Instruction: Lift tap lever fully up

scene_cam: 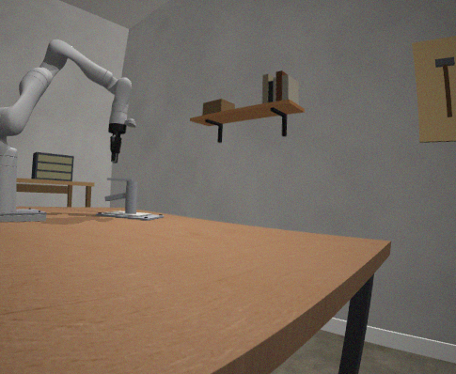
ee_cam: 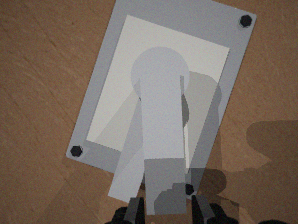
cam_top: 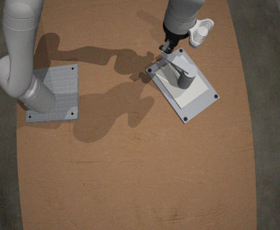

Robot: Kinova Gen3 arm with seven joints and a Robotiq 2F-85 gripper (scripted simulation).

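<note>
My gripper is now 90 mm above the flat lever, 20 mm to the left of it and 20 mm short of it. From my hand the other things lie so: tap (140 mm below, 40 mm to the right, 40 mm ahead).
</note>
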